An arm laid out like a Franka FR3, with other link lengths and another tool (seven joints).
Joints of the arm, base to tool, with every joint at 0 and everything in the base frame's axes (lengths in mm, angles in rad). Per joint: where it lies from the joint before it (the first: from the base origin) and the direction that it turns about. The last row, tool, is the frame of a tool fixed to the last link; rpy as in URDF.
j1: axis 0 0 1 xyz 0 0 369.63
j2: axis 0 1 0 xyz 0 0 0
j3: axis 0 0 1 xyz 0 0 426.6
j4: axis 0 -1 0 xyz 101.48 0 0
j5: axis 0 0 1 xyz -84.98 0 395.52
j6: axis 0 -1 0 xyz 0 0 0
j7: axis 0 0 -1 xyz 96.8 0 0
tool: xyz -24 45 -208.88 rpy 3.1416 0.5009 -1.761
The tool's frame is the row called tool.
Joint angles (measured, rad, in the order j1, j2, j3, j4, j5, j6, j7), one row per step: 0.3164, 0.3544, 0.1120, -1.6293, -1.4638, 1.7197, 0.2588; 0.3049, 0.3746, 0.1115, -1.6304, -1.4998, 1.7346, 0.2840; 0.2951, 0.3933, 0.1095, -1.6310, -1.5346, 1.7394, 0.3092; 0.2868, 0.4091, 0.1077, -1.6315, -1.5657, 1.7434, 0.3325; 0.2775, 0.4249, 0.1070, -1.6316, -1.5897, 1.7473, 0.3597; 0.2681, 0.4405, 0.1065, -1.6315, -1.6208, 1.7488, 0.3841; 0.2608, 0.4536, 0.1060, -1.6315, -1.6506, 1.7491, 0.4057; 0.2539, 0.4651, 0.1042, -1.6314, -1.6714, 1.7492, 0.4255; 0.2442, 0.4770, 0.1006, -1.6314, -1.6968, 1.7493, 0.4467; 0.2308, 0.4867, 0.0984, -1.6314, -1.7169, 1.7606, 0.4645; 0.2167, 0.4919, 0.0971, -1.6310, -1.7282, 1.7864, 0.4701; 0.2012, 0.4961, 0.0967, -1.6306, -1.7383, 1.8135, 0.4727
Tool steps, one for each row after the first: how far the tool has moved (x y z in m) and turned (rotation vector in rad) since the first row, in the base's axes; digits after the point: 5 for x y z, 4 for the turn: 0.01044, -0.00583, -0.01104, -0.0179, -0.0143, 0.0117; 0.01913, -0.01318, -0.02042, -0.0385, -0.0300, 0.0152; 0.02655, -0.01946, -0.02824, -0.0560, -0.0451, 0.0195; 0.03330, -0.02553, -0.03735, -0.0649, -0.0608, 0.0206; 0.04027, -0.03217, -0.04486, -0.0814, -0.0770, 0.0243; 0.04627, -0.03750, -0.05063, -0.0978, -0.0925, 0.0296; 0.05105, -0.04336, -0.05652, -0.1080, -0.1051, 0.0302; 0.05656, -0.05258, -0.06199, -0.1221, -0.1196, 0.0293; 0.06228, -0.06199, -0.06786, -0.1270, -0.1288, 0.0332; 0.06752, -0.06923, -0.07280, -0.1222, -0.1263, 0.0456; 0.07236, -0.07692, -0.07732, -0.1165, -0.1211, 0.0579
